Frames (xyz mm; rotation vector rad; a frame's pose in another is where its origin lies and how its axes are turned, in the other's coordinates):
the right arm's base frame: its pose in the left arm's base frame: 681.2 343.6 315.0 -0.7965 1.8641 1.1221
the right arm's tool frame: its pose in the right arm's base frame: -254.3 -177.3 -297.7 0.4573 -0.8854 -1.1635
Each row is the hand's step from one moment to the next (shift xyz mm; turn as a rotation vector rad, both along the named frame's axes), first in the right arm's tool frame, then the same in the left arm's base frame.
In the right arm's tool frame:
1: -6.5 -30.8 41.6 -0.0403 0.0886 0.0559
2: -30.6 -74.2 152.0 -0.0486 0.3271 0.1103
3: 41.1 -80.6 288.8 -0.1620 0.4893 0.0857
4: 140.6 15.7 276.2 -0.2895 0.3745 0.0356
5: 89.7 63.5 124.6 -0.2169 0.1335 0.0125
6: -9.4 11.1 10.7 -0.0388 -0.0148 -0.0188
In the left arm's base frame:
1: 25.1 5.8 45.4 -0.0382 0.1055 0.0044
2: 72.4 50.0 147.7 -0.1045 0.3181 -0.0972
3: 196.4 132.9 188.0 -0.2655 0.4280 -0.1388
4: 236.9 188.8 67.3 -0.3513 0.3181 -0.0271
5: 108.1 125.0 -17.5 -0.2175 0.1206 0.0565
6: -6.6 16.0 5.2 -0.0349 -0.0211 0.0204

